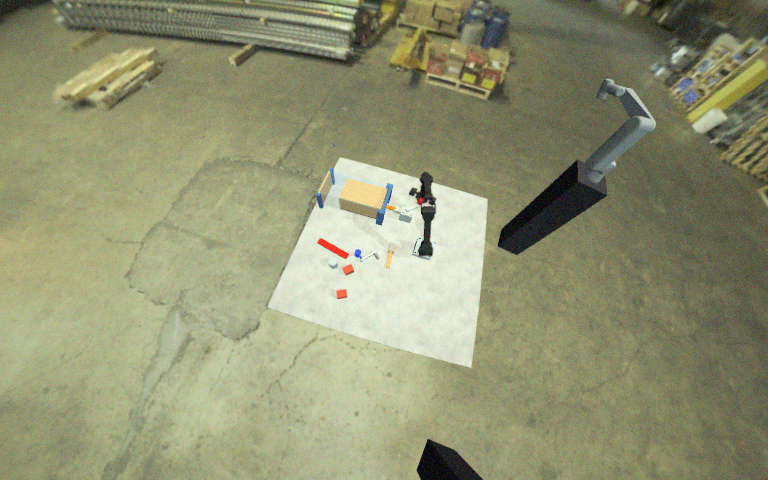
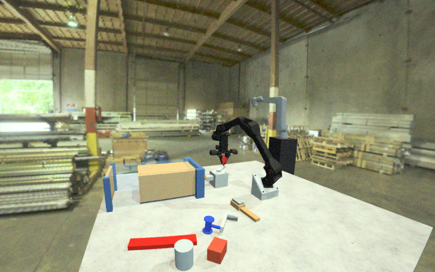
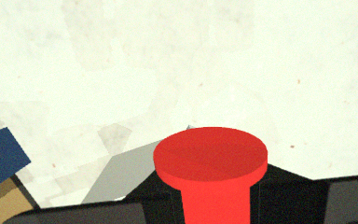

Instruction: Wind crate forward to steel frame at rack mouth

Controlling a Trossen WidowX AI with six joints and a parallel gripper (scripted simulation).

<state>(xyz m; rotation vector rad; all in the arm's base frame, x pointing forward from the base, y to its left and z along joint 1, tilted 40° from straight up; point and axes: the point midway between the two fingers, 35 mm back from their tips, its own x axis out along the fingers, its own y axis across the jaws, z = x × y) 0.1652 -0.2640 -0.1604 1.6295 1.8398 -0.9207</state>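
Right now the grey winch is 5 cm ahead of my gripper tip, 8 cm to the left of it and 8 cm below it. Also, from my gripper tip: red-knobbed winch handle 2 cm ahead, 4 cm to the left, 1 cm below; blue frame 22 cm ahead, 11 cm to the left; red knob 2 cm above.
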